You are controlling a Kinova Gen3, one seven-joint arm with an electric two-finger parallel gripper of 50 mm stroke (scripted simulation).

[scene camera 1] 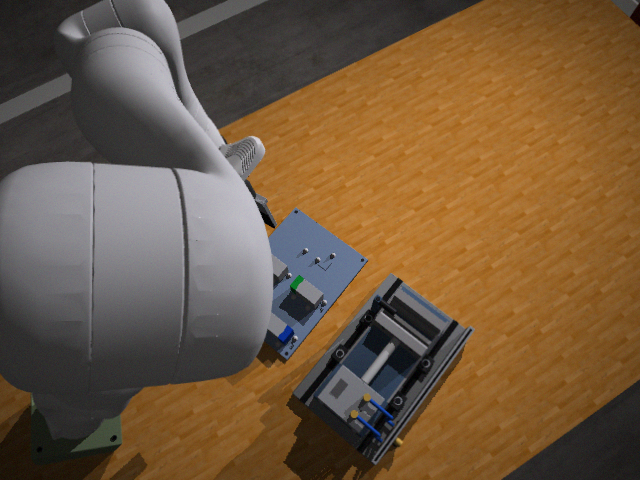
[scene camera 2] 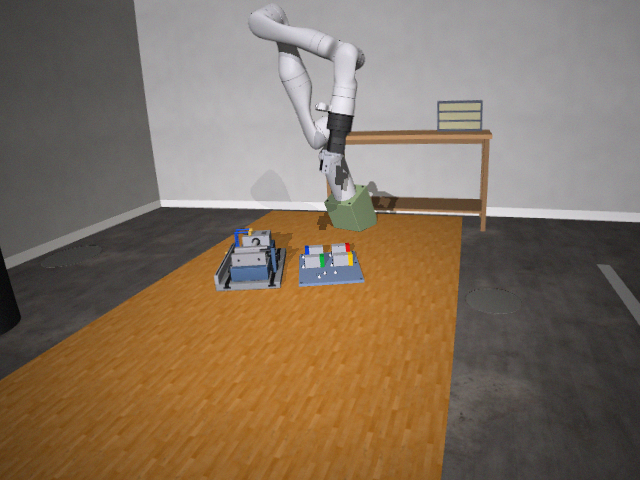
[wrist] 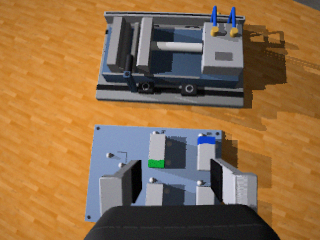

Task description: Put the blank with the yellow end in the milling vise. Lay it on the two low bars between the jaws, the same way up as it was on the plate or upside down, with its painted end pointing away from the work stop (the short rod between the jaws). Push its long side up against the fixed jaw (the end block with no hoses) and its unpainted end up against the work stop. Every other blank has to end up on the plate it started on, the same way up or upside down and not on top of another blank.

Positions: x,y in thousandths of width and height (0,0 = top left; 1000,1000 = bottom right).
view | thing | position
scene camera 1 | blue plate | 466,482
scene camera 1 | hose block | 549,830
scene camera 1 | fixed jaw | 630,624
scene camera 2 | my gripper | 505,359
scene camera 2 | blue plate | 540,572
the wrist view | my gripper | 552,727
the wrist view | blue plate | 564,740
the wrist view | hose block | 695,177
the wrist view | fixed jaw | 373,98
